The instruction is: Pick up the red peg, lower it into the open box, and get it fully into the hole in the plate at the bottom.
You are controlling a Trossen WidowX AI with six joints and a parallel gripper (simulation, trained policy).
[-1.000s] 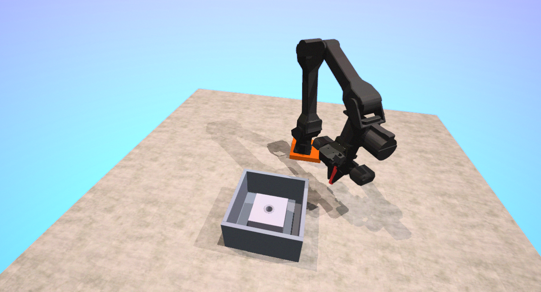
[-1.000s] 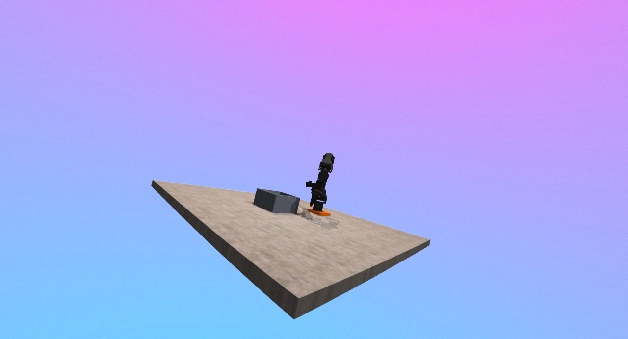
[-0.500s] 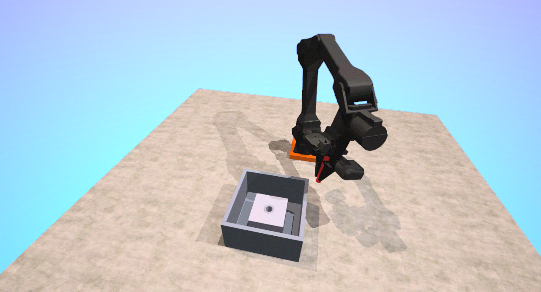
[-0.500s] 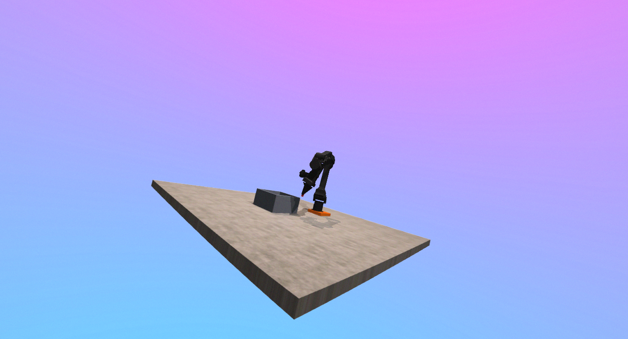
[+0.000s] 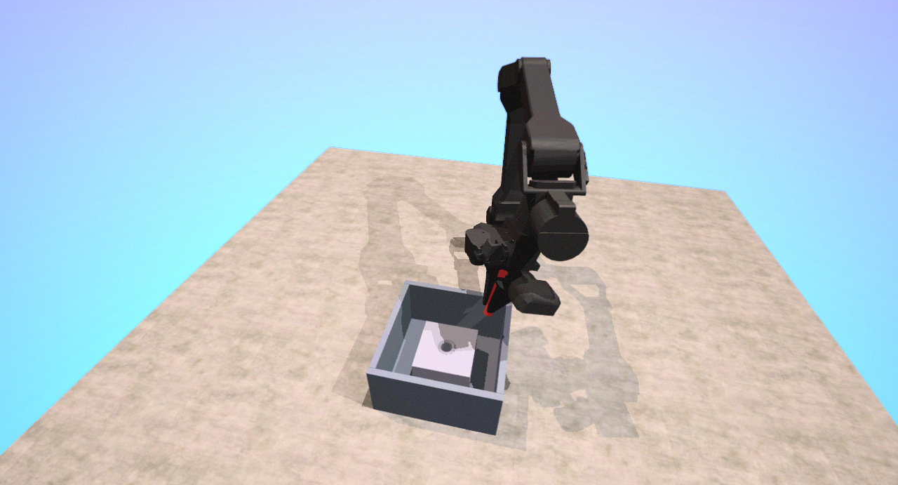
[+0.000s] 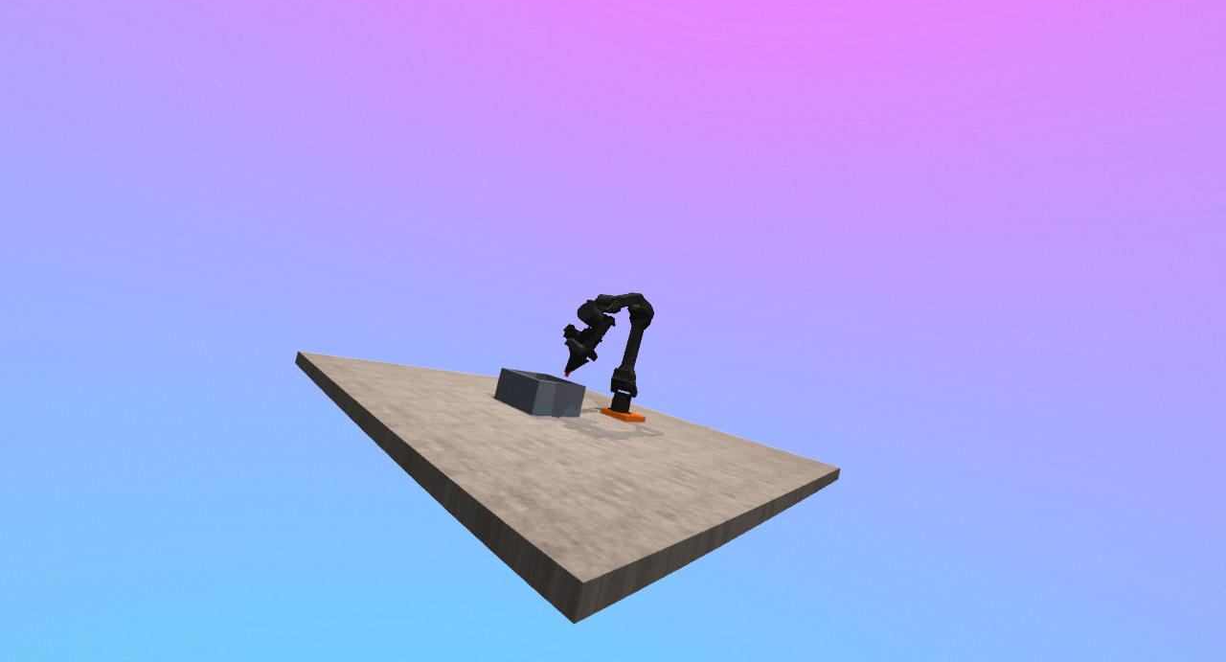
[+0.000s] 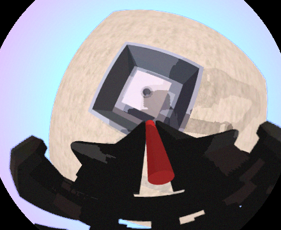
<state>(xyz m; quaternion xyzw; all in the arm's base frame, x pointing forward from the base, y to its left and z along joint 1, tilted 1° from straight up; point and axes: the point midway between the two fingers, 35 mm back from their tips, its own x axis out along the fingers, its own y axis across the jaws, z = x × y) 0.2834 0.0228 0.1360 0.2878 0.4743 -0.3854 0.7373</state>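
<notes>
The grey box is 10 cm below my gripper tip, 5 cm to the right of it and 4 cm ahead of it. The rest, counted from my gripper tip: red peg: 3 cm above, 1 cm to the left, 1 cm behind.
</notes>
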